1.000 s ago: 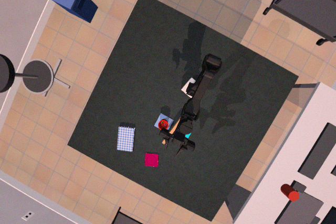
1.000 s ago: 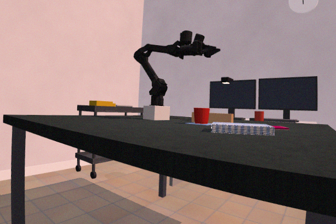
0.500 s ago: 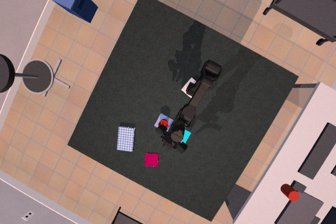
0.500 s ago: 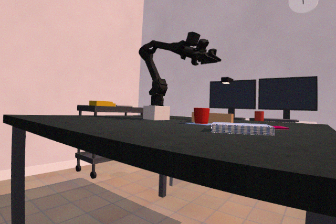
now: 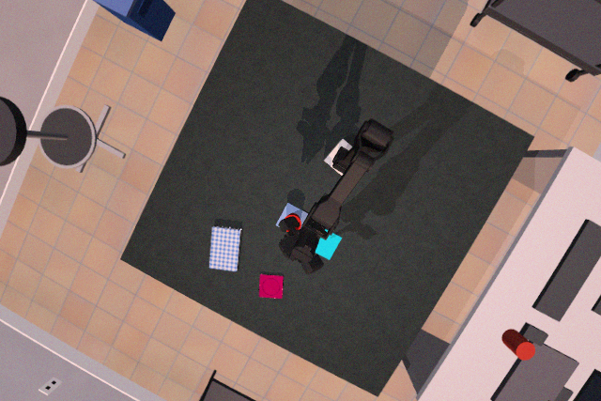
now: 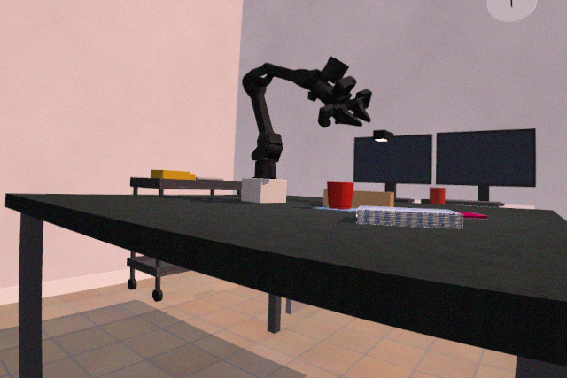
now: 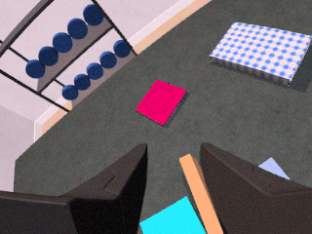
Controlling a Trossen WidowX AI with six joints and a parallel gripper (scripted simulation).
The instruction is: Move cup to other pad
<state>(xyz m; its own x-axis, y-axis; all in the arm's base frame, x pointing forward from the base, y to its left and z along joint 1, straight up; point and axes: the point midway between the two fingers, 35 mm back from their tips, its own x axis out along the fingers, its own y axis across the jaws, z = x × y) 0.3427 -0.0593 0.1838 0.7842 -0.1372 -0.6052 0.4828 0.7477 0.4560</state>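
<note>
Now: hand 30 mm past the red cup, 40 mm to the left of it and 240 mm above it. Round my hand: blue marble: 20 mm behind, 20 mm to the right, 250 mm below; wooden bar: 10 mm behind, 40 mm to the left, 250 mm below; green marble: 30 mm behind, 50 mm to the right, 250 mm below.
</note>
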